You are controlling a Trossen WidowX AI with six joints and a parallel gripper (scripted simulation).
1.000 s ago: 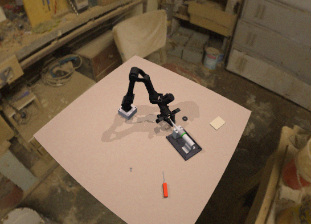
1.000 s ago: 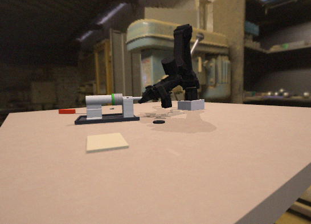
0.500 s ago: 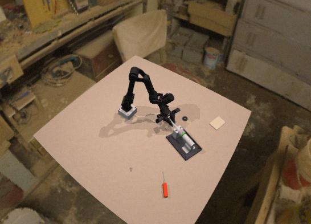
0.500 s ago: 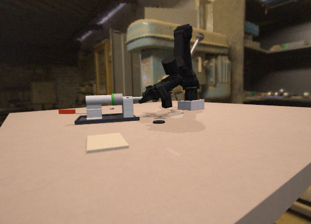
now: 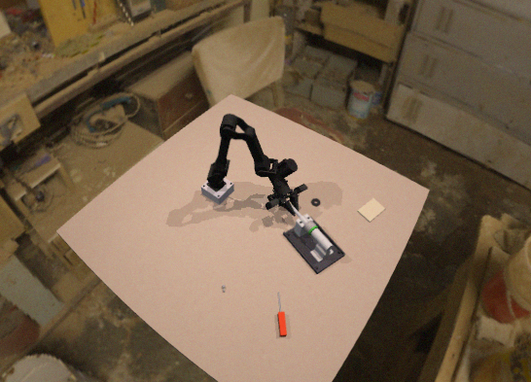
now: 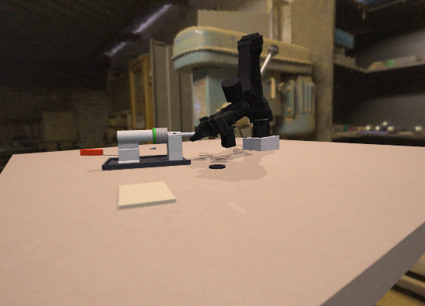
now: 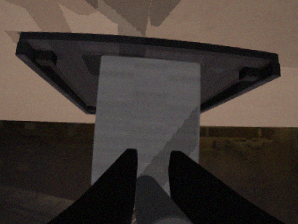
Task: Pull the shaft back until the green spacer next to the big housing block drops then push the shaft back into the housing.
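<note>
The grey shaft is 50 mm ahead of my gripper tip, 20 mm above it and 10 mm to the right of it. Round my gripper tip: tan square pad: 290 mm to the left, 230 mm ahead, 60 mm below; black washer: 150 mm to the left, 60 mm below, 10 mm ahead; green spacer: 100 mm ahead, 30 mm to the right, 20 mm above.
</note>
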